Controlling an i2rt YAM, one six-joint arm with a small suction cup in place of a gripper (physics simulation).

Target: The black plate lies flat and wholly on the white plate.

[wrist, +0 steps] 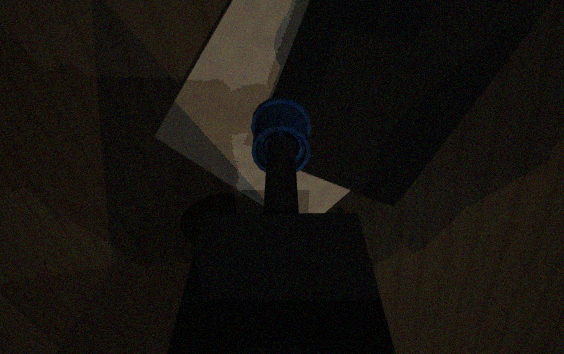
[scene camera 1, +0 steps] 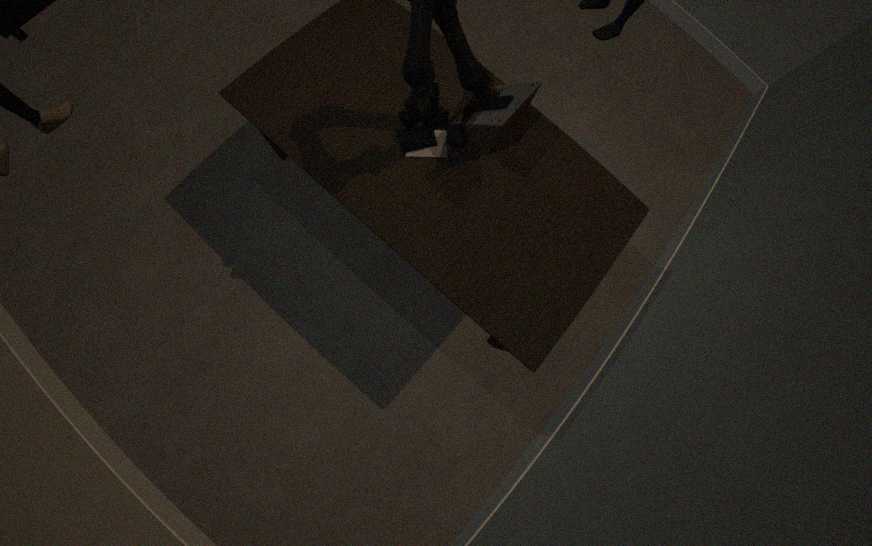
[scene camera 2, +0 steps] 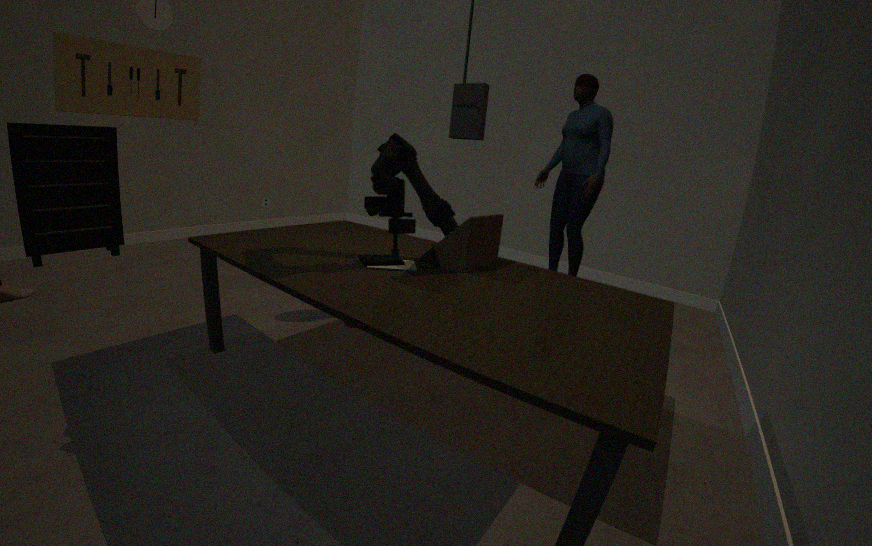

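The scene is very dark. The white plate lies flat on the brown table. The black plate lies on it, shifted to one side, and in the wrist view its right corner reaches past the white plate's edge over the table. My blue suction cup is low, at the black plate's left edge where bare white plate shows. I cannot tell whether it touches. It holds nothing.
A tilted box-like block stands on the table beside the arm's base. A person stands behind the table. A sign hangs from the ceiling. The plates lie near the table's far edge.
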